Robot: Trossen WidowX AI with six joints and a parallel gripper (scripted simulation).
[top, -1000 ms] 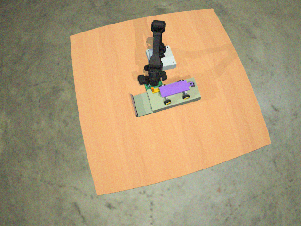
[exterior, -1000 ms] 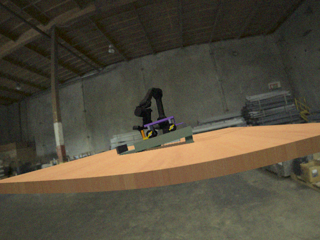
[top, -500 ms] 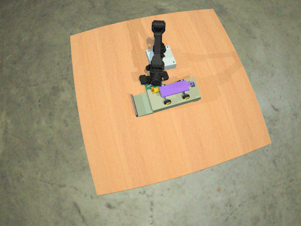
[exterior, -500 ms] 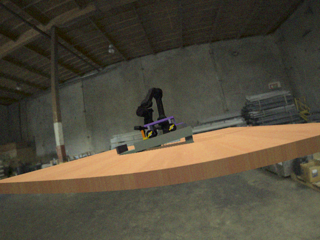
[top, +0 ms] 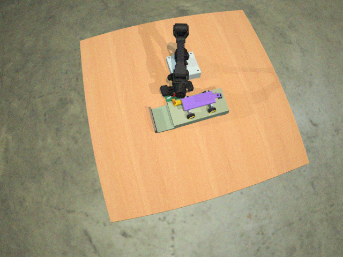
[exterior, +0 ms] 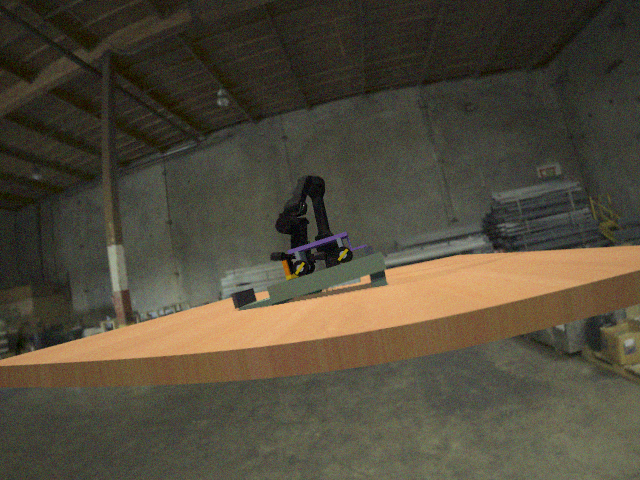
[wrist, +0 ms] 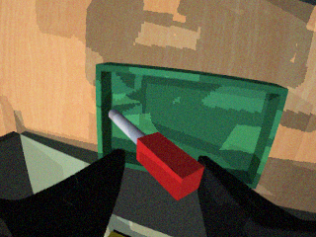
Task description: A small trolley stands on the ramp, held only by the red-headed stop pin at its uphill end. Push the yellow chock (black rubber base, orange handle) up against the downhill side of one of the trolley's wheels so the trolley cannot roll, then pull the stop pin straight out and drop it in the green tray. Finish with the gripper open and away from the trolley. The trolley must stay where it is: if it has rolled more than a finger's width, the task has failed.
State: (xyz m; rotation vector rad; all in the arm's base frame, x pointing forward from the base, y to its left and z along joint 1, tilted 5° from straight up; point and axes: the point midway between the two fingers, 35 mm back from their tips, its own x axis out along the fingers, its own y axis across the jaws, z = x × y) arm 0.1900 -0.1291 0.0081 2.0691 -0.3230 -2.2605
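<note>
My gripper tip is now 1 cm past the green tray, 1 cm to the right of it and 5 cm above it. From my gripper tip the other things lie so: yellow chock (6 cm ahead, 1 cm to the right, 4 cm above); then grey ramp (13 cm ahead, 9 cm to the left); then red-headed stop pin (1 cm to the right, 1 cm below).
</note>
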